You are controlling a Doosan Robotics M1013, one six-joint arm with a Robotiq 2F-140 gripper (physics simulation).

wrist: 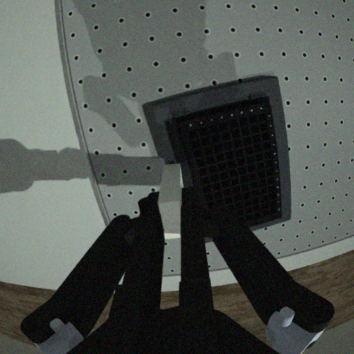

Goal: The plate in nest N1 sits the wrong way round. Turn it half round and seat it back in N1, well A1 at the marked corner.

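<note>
A black well plate (pixel 235 162) with a grid of wells lies in a dark grey nest (pixel 283 150) right of centre in the wrist view. The nest's raised rim shows along the top and right. Small pale marks run along the plate's top and right edges. Well A1 and the marked corner cannot be made out. My gripper (pixel 174 178) is shut and empty, with its pale pads together between the dark fingers. It shows in front of the nest's lower left side and hides part of the nest and plate there. Its height above them is hard to tell.
The nest stands on a grey perforated board (pixel 310 117). The board's edge curves down the left, beside a pale surface (pixel 35 90). Shadows fall across the board at the top and left. A brown wooden surface (pixel 337 272) shows at the bottom right.
</note>
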